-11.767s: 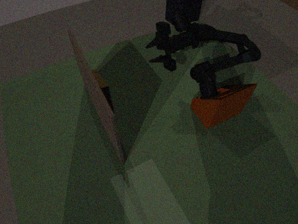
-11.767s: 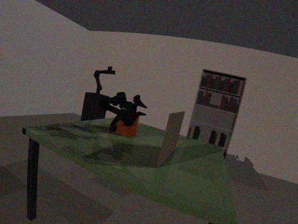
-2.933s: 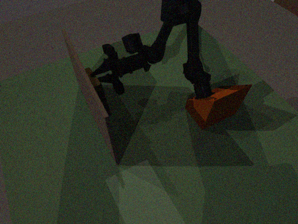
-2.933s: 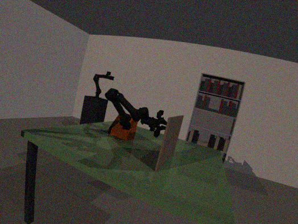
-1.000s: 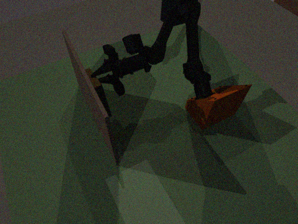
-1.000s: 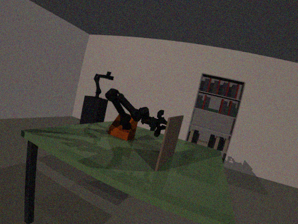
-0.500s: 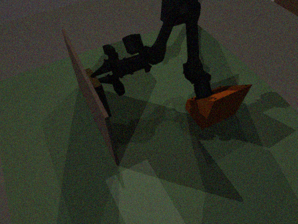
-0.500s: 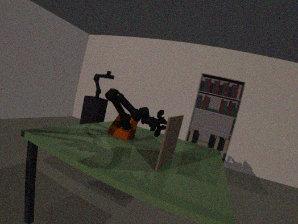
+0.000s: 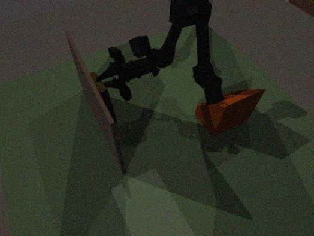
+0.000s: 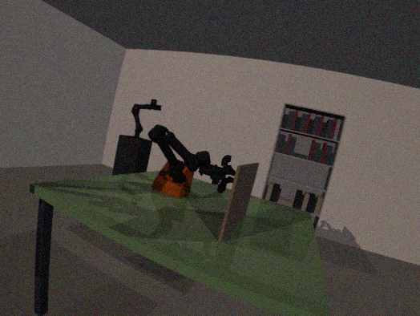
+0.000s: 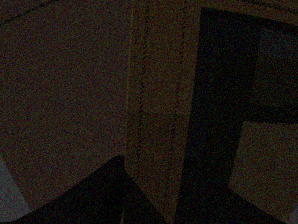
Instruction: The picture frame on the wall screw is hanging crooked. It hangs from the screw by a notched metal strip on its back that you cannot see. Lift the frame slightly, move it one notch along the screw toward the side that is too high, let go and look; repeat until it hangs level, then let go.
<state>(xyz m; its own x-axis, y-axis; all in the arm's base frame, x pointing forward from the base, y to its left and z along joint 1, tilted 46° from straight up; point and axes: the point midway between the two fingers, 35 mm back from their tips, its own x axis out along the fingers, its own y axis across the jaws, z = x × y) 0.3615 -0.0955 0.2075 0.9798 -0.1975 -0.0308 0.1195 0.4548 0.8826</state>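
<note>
My gripper tip is now 10 mm short of the picture frame, 20 mm to the right of it and 50 mm above it. From my gripper tip the other things lie so: wall panel (20 mm ahead, 70 mm below).
</note>
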